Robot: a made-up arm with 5 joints. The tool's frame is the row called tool.
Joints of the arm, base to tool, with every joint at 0 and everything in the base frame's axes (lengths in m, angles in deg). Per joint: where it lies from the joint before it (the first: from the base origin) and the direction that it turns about. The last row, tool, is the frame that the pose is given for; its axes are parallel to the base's.
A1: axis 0 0 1 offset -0.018 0.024 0.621
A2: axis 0 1 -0.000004 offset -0.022 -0.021 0.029
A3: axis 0 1 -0.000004 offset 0.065 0.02 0.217
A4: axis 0 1 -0.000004 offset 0.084 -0.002 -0.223
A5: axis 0 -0.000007 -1 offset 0.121 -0.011 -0.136
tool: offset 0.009 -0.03 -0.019
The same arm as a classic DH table. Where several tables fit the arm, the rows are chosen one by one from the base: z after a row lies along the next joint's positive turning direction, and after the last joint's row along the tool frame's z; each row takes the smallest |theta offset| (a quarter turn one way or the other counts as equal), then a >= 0, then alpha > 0; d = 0 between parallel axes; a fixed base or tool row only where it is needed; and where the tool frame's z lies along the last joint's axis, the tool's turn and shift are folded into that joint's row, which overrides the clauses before.
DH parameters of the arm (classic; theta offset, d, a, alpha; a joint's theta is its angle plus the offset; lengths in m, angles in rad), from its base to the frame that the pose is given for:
base (fixed): -0.9273 0.0000 -0.0300 0.0000
A1: 0.9273 0.6500 -0.0220 -1.5708
A2: -1.2798 0.0000 0.2265 0.0000
A3: -0.6513 0.0000 -0.2383 0.0000
A4: -1.2106 -0.0140 -0.1210 1.5708
A5: 1.2793 0.0000 -0.0313 3.1416
tool (fixed): -1.8623 -0.1550 0.0000 0.0000

